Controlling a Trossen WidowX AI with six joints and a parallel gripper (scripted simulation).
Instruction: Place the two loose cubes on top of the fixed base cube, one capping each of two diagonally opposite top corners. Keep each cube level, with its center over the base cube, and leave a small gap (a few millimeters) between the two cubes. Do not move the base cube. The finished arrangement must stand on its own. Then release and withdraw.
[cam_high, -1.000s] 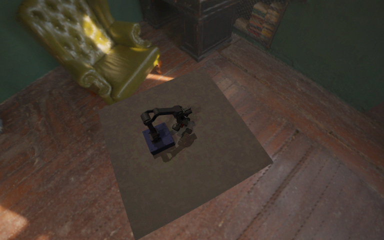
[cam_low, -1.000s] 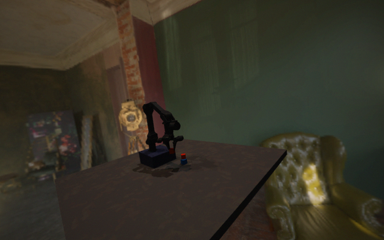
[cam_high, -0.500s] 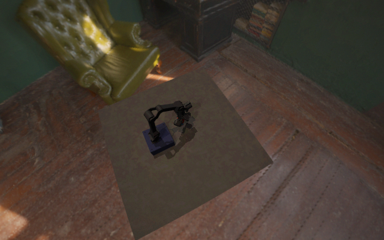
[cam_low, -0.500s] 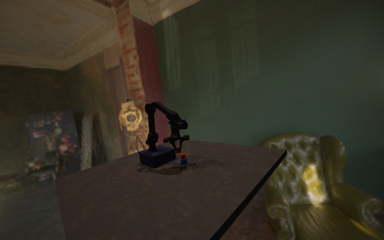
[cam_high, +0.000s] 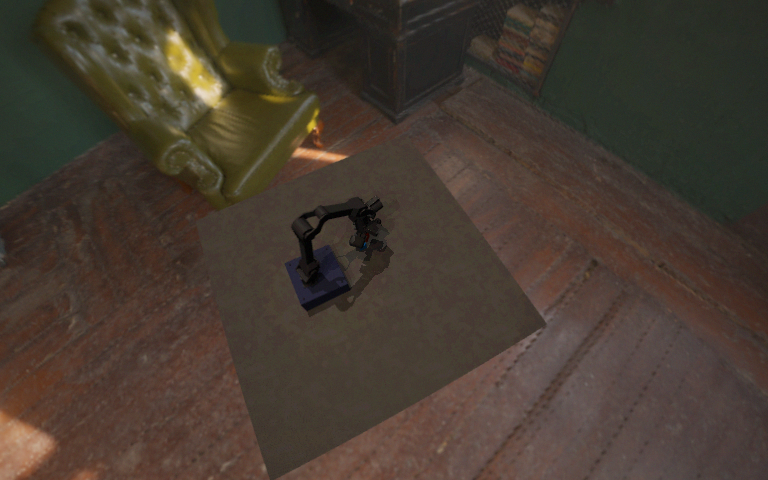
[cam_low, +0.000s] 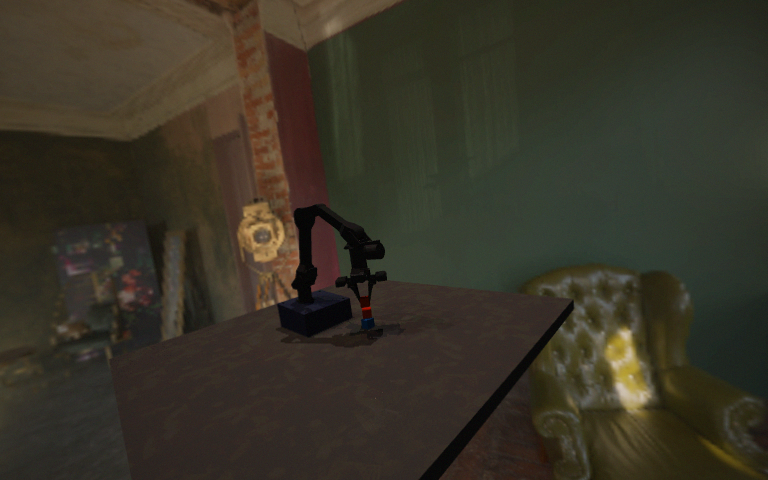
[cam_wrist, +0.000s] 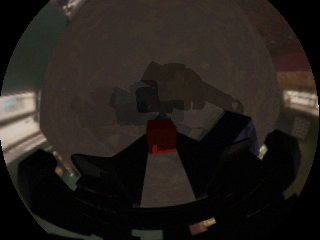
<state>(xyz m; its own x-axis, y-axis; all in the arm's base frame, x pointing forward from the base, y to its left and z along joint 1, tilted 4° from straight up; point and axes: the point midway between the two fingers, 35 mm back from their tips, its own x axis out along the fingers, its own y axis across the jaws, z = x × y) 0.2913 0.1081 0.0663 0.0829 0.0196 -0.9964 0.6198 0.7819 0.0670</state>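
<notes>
My gripper tip is now 9 cm above the blue cube, 2 cm past it and 1 cm to the right of it.
</notes>
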